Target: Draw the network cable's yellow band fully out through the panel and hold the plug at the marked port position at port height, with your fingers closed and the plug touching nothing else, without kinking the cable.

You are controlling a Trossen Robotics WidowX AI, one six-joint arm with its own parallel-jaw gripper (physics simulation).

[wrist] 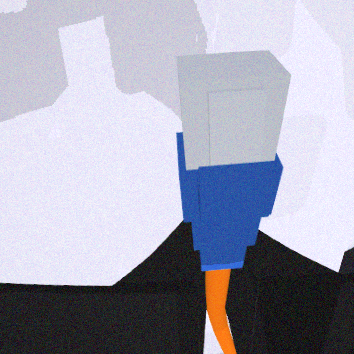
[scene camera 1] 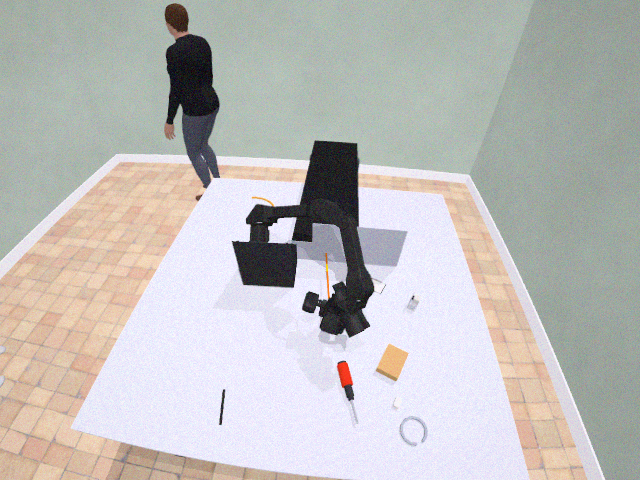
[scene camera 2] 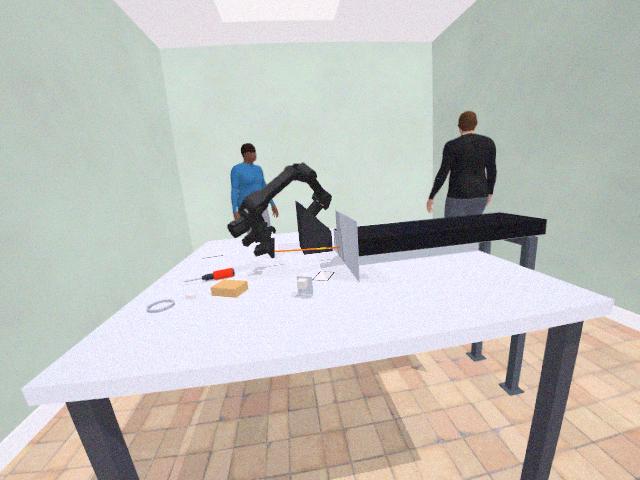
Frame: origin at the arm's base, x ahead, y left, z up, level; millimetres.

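Seen in the pictures: gripper, fingertip midpoint: (scene camera 2: 273, 257); arm's base, origin of the base link: (scene camera 1: 258, 242) (scene camera 2: 310, 213).
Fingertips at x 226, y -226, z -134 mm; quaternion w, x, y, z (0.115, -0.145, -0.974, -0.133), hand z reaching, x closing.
Offsets run from my fingertips to a thing's middle. "spot": to the spot under its first point.
My gripper (scene camera 1: 331, 303) (scene camera 2: 272, 251) (wrist: 207, 217) is shut on the orange network cable (scene camera 1: 327, 283) (scene camera 2: 294, 250) (wrist: 218, 285) just behind its plug, above the table. The plug {0 mm ahead, 44 mm right, 40 mm up} (wrist: 230, 165), with a clear grey head and blue body, sticks out past my fingertips and touches nothing visible in the wrist view. The cable runs nearly straight to the grey panel {140 mm ahead, 261 mm left, 60 mm up} (scene camera 1: 382, 245) (scene camera 2: 352, 248), with a slight bend near my fingers. The yellow band {spot: 17 mm ahead, 201 mm left, 15 mm up} (scene camera 1: 326, 267) (scene camera 2: 321, 248) shows on my side of the panel, with a short orange stretch behind it. I cannot tell the marked port position.
A black plate (scene camera 1: 266, 263) (scene camera 2: 311, 232) stands beside the cable, and a long black box (scene camera 1: 336, 180) (scene camera 2: 449, 235) behind the panel. On the table are an outlined card {198 mm ahead, 149 mm left, 38 mm down} (scene camera 1: 379, 285) (scene camera 2: 324, 275), small grey block {329 mm ahead, 47 mm left, 10 mm down} (scene camera 1: 413, 302) (scene camera 2: 305, 285), screwdriver {49 mm ahead, 249 mm right, 22 mm down} (scene camera 1: 344, 374) (scene camera 2: 223, 273) and tan block {198 mm ahead, 168 mm right, 24 mm down} (scene camera 1: 392, 361) (scene camera 2: 229, 288).
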